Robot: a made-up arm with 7 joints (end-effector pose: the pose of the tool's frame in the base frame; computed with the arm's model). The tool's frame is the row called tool.
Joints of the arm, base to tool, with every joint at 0 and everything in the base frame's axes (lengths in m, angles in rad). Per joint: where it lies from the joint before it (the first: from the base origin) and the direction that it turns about. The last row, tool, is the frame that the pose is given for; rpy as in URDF.
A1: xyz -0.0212 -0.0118 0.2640 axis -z
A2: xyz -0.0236 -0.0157 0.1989 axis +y
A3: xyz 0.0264 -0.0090 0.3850 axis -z
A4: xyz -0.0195 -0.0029 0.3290 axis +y
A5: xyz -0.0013 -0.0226 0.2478 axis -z
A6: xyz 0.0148 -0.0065 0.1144 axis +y
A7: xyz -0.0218 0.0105 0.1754 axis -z
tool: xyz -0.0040 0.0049 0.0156 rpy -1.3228 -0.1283 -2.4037
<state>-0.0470 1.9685 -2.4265 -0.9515 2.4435 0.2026 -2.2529</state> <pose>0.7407 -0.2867 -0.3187 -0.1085 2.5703 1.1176</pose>
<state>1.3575 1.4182 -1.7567 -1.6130 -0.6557 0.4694 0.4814</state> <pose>-0.4386 -0.8494 0.4781 1.0196 1.9245 -1.1197</pose>
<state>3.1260 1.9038 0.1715 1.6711 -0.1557 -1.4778 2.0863</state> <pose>-0.6839 0.1114 -0.1693 0.5854 -0.6199 -1.8005</pose>
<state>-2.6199 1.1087 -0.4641 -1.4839 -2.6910 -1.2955 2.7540</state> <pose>-0.4419 0.5717 1.1234 -2.3817 -0.8316 0.4111</pose>
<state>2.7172 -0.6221 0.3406 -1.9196 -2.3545 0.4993 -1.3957</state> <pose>0.6513 0.0993 0.5884 1.3814 -1.4270 -0.4179</pose>
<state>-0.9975 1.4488 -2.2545 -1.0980 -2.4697 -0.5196 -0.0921</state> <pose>0.7964 0.6859 0.2075 1.3762 0.3551 1.6600</pose>
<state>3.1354 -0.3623 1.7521 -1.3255 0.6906 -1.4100 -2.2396</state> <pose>0.0685 -0.3765 1.1537 0.4345 -0.6605 -1.4080</pose>
